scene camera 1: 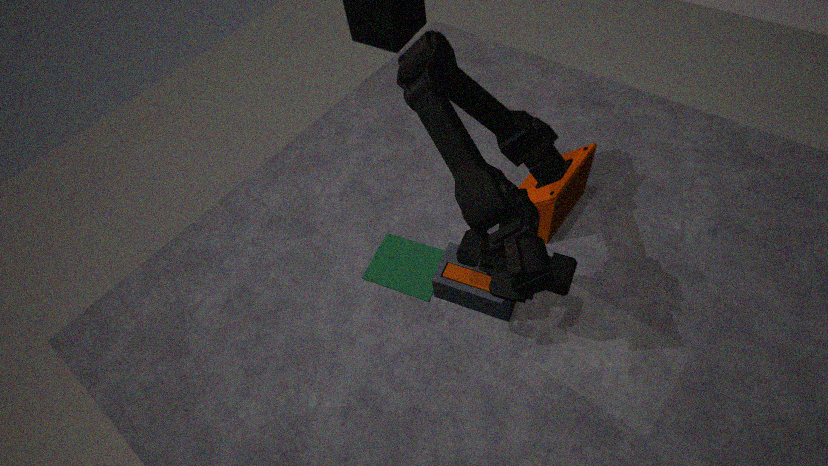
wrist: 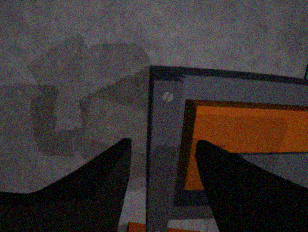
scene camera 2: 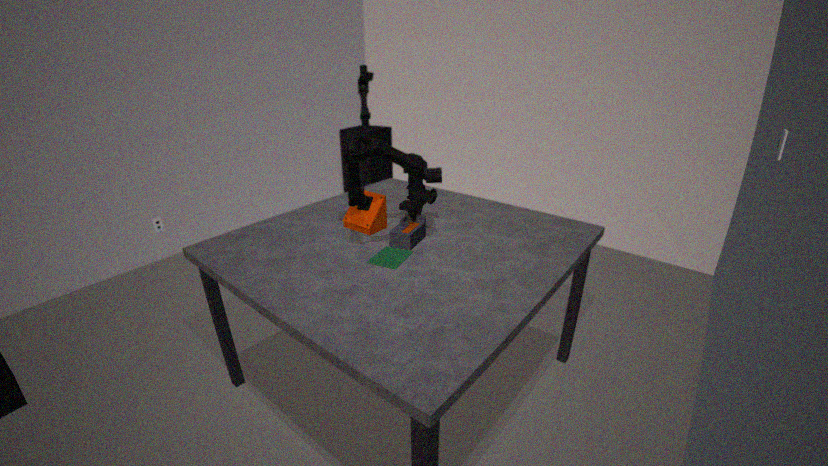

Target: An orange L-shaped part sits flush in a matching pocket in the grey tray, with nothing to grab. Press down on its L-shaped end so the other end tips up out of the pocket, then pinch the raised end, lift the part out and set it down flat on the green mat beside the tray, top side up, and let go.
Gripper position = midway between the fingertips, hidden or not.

In view: my gripper (scene camera 1: 512, 285), an orange L-shaped part (scene camera 1: 452, 272) and a green mat (scene camera 1: 400, 264).
My gripper also shows in the wrist view (wrist: 164, 146) and in scene camera 2 (scene camera 2: 416, 219).
